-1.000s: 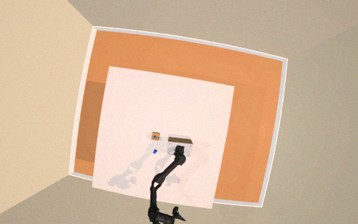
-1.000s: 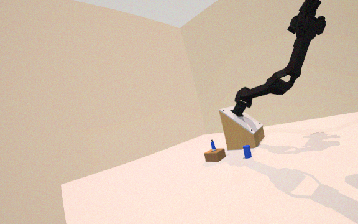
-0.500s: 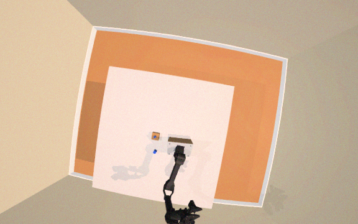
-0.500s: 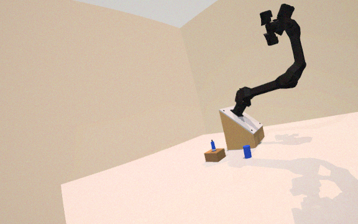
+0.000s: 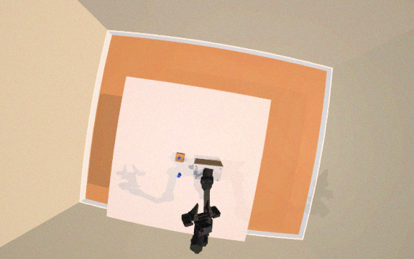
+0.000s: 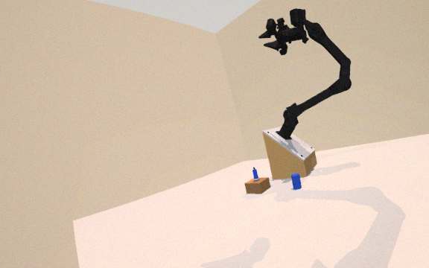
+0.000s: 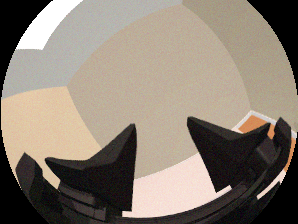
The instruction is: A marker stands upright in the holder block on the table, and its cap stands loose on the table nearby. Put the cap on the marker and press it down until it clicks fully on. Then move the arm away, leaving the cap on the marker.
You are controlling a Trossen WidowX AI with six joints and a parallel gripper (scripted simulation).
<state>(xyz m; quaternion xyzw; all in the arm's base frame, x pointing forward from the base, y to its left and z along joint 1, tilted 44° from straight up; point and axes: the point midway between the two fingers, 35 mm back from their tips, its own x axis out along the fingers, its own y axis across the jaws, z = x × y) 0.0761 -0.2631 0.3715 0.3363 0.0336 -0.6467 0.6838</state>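
Right now my gripper tip is 620 mm above the blue cap, 200 mm short of it and 100 mm to the right of it. The rest, counted from my gripper tip: brown holder block 620 mm below, 230 mm ahead, 50 mm to the right.
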